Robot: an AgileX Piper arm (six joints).
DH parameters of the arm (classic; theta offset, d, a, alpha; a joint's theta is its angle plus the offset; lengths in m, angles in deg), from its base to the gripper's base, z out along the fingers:
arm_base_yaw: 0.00 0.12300 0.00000 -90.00
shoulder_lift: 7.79 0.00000 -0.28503 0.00
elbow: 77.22 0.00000 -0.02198 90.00
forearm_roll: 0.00 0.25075 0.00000 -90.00
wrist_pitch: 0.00 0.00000 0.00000 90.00
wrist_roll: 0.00 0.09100 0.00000 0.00
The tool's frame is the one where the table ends.
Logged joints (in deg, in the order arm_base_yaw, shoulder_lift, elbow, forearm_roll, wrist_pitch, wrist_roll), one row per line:
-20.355 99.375 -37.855 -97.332 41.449 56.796
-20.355 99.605 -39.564 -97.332 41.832 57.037
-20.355 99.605 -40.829 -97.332 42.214 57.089
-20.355 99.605 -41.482 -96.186 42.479 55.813
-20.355 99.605 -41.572 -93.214 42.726 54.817
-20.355 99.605 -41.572 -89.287 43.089 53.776
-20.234 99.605 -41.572 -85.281 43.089 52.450
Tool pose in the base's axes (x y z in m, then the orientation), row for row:
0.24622 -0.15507 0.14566 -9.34 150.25 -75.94
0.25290 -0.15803 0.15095 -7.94 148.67 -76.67
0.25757 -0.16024 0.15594 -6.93 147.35 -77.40
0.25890 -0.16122 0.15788 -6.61 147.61 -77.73
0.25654 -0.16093 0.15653 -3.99 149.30 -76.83
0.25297 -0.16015 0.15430 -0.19 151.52 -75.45
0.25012 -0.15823 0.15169 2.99 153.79 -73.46
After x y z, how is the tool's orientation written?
As a rotation vector, in degrees.
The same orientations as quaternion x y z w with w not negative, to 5 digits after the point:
-0.05512 0.88671 -0.44817 0.09924
-0.04713 0.88247 -0.45509 0.10918
-0.04132 0.87848 -0.46145 0.11679
-0.03934 0.87840 -0.46256 0.11358
-0.02363 0.88402 -0.45492 0.10491
-0.00112 0.89123 -0.44379 0.09353
0.01748 0.89908 -0.42946 0.08315

